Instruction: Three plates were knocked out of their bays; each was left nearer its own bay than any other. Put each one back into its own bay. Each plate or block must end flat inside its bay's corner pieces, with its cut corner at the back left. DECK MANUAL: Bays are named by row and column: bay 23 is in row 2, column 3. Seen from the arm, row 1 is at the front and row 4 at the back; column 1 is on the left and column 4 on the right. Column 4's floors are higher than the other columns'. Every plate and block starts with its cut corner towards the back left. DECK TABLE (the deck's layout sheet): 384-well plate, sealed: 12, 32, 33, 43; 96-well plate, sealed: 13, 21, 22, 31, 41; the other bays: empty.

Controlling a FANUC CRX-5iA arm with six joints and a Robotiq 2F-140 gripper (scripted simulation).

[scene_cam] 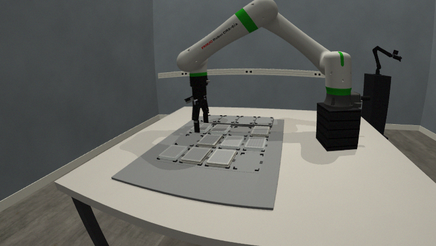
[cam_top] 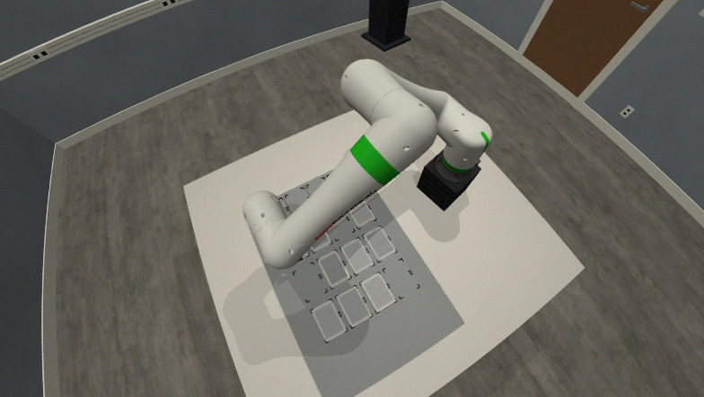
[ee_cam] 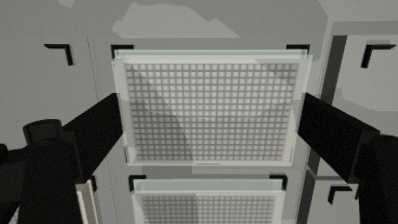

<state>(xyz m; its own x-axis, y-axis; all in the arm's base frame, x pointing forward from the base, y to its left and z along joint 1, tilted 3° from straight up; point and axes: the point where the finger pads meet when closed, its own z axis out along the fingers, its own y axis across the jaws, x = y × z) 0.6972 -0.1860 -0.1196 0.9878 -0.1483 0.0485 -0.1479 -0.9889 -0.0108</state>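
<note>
My gripper is now 5 cm past the label 43, 1 cm to the right of it and 2 cm above it. From my hand the other things lie so: plate: 19 cm behind, 19 cm to the left, 2 cm below.
</note>
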